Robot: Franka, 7 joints.
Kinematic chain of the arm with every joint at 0, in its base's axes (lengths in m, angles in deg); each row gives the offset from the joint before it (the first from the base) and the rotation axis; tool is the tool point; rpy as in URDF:
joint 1: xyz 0 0 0.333 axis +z
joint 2: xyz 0 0 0 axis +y
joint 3: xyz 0 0 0.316 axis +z
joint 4: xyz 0.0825 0 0 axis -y
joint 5: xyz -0.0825 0 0.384 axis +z
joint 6: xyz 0 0 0 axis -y
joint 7: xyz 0.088 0 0 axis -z
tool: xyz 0 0 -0.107 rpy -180 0 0
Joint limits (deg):
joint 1: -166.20..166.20
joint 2: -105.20..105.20
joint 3: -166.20..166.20
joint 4: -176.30..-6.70
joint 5: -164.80..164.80
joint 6: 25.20..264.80
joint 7: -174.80..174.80
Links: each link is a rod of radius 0.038 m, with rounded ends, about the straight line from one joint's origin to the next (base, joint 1, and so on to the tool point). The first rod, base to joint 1, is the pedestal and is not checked.
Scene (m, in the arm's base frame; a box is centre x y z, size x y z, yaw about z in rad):
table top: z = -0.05
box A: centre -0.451 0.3 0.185 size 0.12 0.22 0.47 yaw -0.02
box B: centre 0.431 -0.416 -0.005 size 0.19 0.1 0.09 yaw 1
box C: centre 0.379 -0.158 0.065 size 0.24 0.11 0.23 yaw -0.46
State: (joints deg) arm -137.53 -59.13 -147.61 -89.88 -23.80 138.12 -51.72
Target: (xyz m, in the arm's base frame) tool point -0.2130 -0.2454 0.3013
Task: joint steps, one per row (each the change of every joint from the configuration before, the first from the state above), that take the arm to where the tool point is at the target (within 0.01 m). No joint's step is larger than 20 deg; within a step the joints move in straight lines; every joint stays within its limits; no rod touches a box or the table.
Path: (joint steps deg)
1: 9.78 6.00 -1.92 -17.95 7.48 -13.90 2.86
2: 9.78 6.00 -1.92 -17.94 7.47 -13.90 2.85
3: 9.78 6.00 -1.92 -17.95 7.48 -13.90 2.86
4: 9.79 6.00 -1.92 -17.95 7.47 -13.90 2.86
5: 11.11 -10.53 12.23 -2.92 3.40 0.33 17.26
6: 11.11 -10.53 12.23 -2.93 3.40 0.33 17.27
7: 11.11 -10.53 12.23 -2.93 3.39 0.33 17.26
8: 11.11 -10.53 12.23 -2.92 3.40 0.33 17.27
9: 11.11 -10.53 12.23 -2.93 3.40 0.33 17.26
10: -6.71 -3.49 -2.33 2.05 -8.89 10.18 -19.55
11: -6.71 -3.48 -2.34 2.05 -8.89 10.18 -19.55
12: -6.71 -3.48 -2.33 2.06 -8.89 10.18 -19.55
13: -6.72 -3.49 -2.34 2.05 -8.89 10.18 -19.55
14: -6.71 -3.48 -2.34 2.05 -8.89 10.18 -19.55

